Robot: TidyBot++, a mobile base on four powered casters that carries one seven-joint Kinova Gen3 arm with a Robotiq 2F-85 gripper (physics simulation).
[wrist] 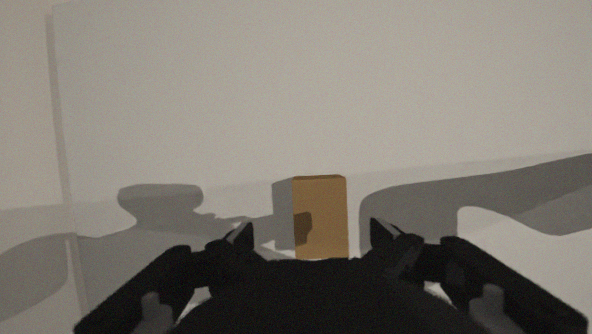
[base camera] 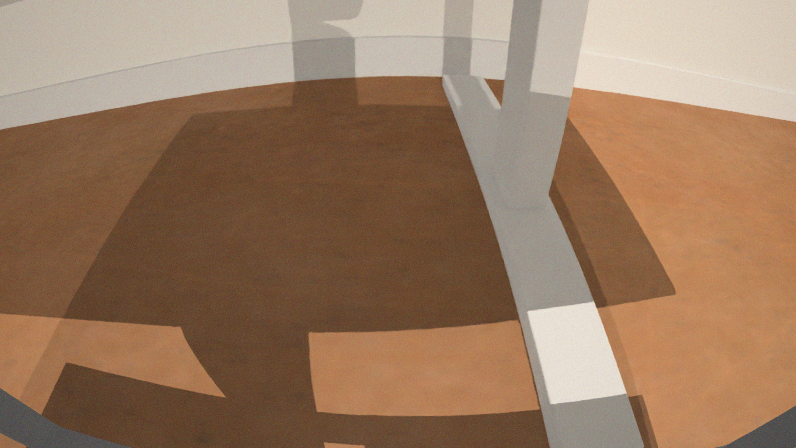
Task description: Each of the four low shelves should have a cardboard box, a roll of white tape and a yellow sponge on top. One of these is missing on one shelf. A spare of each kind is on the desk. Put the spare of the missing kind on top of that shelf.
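Places are measured from the arm's base along level axes (x back, y right, z up), in centimetres.
Where they show: gripper, fingertip midpoint: (wrist: 311, 233).
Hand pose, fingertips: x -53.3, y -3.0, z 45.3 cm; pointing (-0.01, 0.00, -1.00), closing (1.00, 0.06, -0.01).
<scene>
Things, the pixels of their centre, and the offset from my fingertips. "spot": a spot on its surface instead. Level surfaces: height alone.
- brown cardboard box, body centre: (wrist: 319, 213) dz -10.5, dx +1.2, dy -1.4 cm
- pale desk top, its level: dz -13.0 cm
- grey-white desk leg, surface spot: (base camera: 531, 150) spot: dz -74.1, dx +4.9, dy +16.8 cm
- brown floor, its level: dz -85.0 cm
A brown cardboard box (wrist: 322, 220) stands on the pale desk top (wrist: 320, 100) in the wrist view, a little below the middle. My gripper (wrist: 311, 233) is open, with one finger on each side of the box in the view. The box's lower end reaches down to the dark gripper body, which may hide part of it. How far the fingers are above the desk I cannot tell. A small dark shadow falls on the box's face. The white tape, the yellow sponge and the low shelves do not show in either view.
In the base camera view a grey-white desk leg (base camera: 531, 150) rises from a long foot bar (base camera: 551, 256) on the brown floor (base camera: 334, 222), right of centre. A pale wall with a white baseboard (base camera: 401, 55) runs behind. Shadows of the arm cross the desk top.
</scene>
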